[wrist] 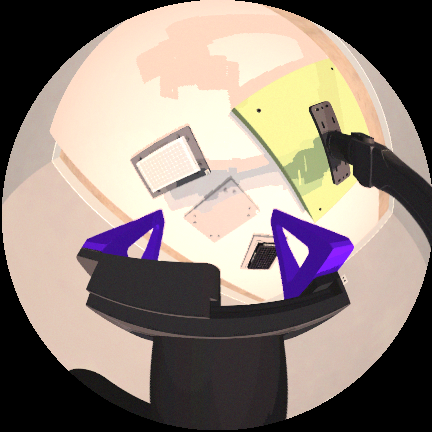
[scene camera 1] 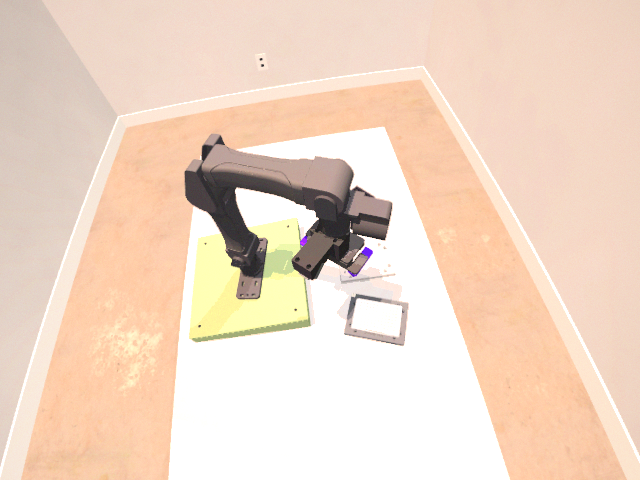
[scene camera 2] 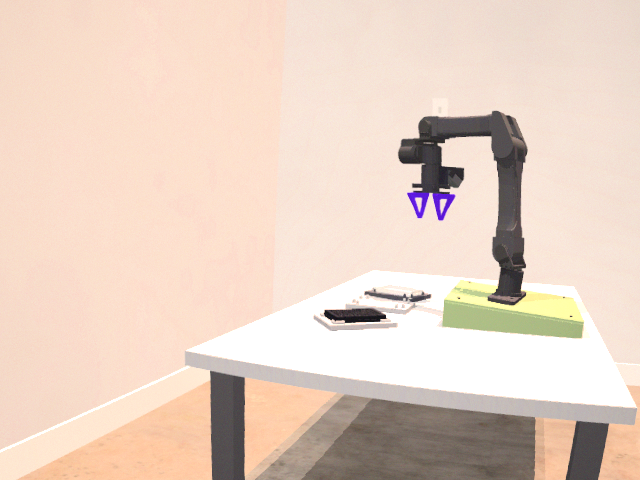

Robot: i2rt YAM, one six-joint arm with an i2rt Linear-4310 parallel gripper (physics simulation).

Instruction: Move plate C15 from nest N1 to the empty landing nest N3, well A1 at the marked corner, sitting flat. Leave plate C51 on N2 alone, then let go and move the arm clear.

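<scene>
A white plate [scene camera 1: 377, 317] [scene camera 2: 398, 292] [wrist: 169, 165] lies in a dark grey nest [scene camera 1: 356, 336] [wrist: 195, 144]. A black plate [scene camera 2: 355, 314] [wrist: 262, 256] lies in a white nest [scene camera 2: 356, 326] [wrist: 257, 238] and is hidden behind the arm in scene camera 1. An empty pale nest [scene camera 1: 367, 278] [scene camera 2: 382, 308] [wrist: 216, 215] is between them, partly covered by the gripper in scene camera 1. Labels and the marked corner are not readable. My gripper [scene camera 2: 430, 218] [wrist: 217, 214] is open and empty, high above the table, with its purple fingers pointing down.
The arm stands on a raised yellow-green base [scene camera 1: 217, 310] [scene camera 2: 511, 321] [wrist: 285, 115] beside the nests. The white table [scene camera 1: 310, 403] [scene camera 2: 289, 356] carries the base and nests. Pegs rise from the empty nest. Walls stand beyond the table.
</scene>
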